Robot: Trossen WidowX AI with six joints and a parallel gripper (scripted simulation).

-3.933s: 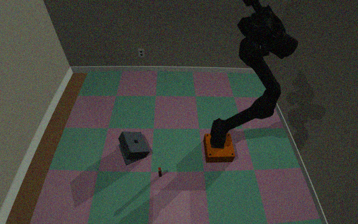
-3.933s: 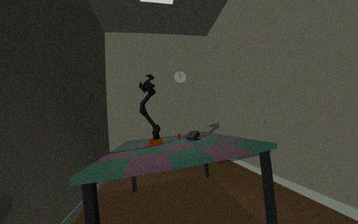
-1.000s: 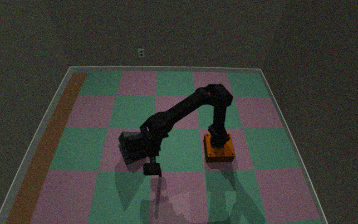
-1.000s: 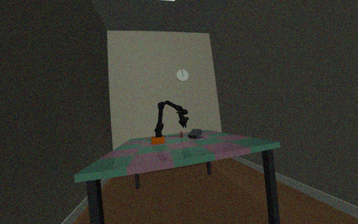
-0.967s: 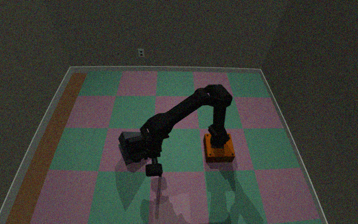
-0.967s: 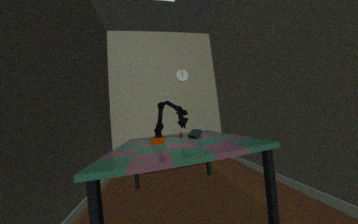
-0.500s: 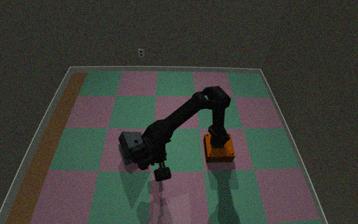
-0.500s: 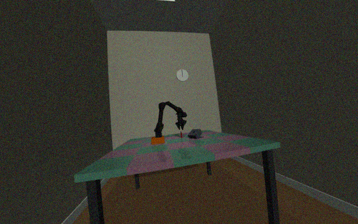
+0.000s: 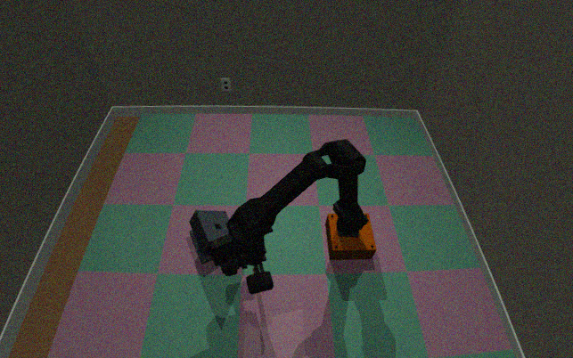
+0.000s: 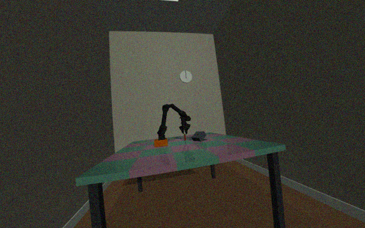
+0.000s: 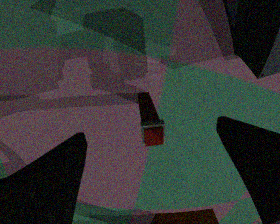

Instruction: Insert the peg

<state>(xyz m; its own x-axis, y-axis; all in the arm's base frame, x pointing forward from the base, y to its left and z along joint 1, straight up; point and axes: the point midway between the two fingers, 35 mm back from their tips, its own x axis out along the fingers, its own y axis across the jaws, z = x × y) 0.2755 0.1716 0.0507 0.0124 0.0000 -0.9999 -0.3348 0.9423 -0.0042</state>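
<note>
The peg is 2 cm below my gripper tip. Round my gripper tip: sloped panel: 14 cm ahead, 13 cm to the right, 3 cm below.
</note>
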